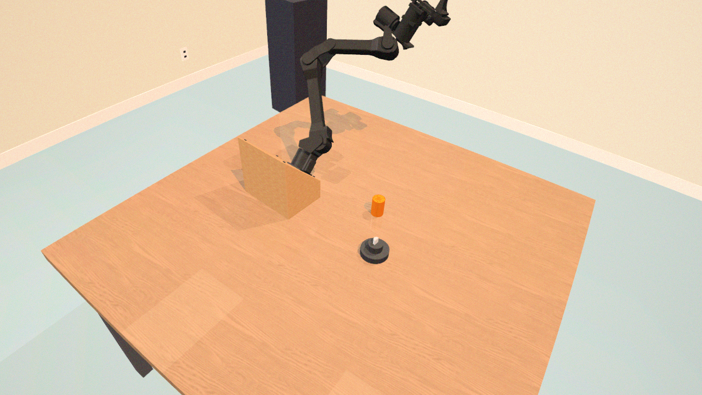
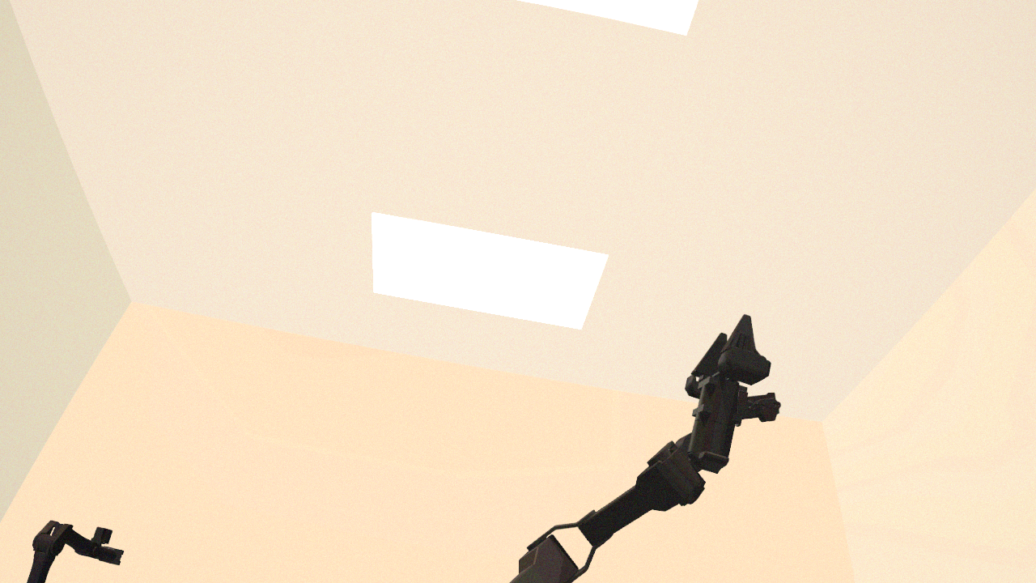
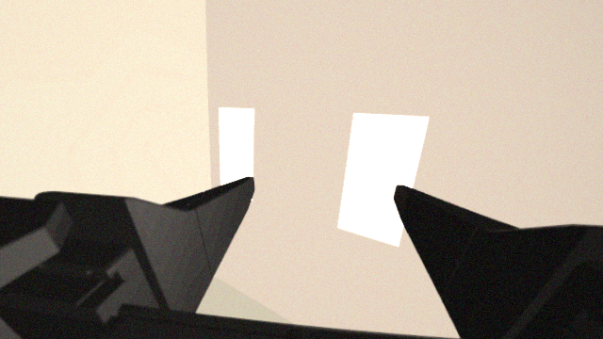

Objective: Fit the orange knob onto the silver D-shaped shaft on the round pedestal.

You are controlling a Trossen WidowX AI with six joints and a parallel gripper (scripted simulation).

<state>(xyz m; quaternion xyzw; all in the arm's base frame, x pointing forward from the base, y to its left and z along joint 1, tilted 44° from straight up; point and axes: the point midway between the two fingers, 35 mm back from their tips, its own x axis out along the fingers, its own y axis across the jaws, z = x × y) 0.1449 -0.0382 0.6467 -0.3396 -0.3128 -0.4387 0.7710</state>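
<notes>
Right now the orange knob is 10 cm ahead of my gripper tip, 30 cm to the right of it and 61 cm below it. From my gripper tip the other things lie so: round dark pedestal (21 cm ahead, 44 cm to the right, 62 cm below).
</notes>
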